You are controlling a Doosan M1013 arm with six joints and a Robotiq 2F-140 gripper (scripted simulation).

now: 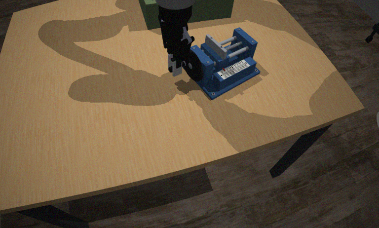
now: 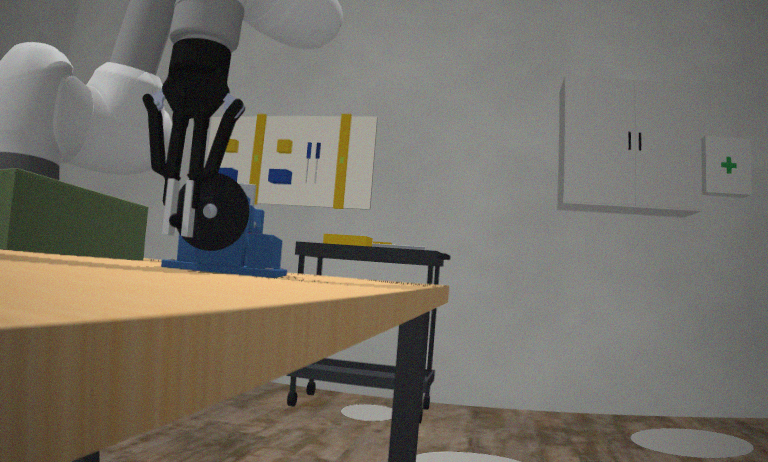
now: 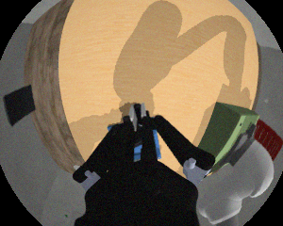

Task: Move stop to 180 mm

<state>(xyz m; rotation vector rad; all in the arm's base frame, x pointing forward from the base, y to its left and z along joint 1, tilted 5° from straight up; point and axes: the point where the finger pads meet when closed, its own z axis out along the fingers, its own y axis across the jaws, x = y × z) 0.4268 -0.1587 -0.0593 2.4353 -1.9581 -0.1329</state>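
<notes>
The stop plate is 120 mm to the left of my hand, 20 mm ahead of it and 20 mm above it. Also, from my hand: handwheel 20 mm to the left, 10 mm below.
</notes>
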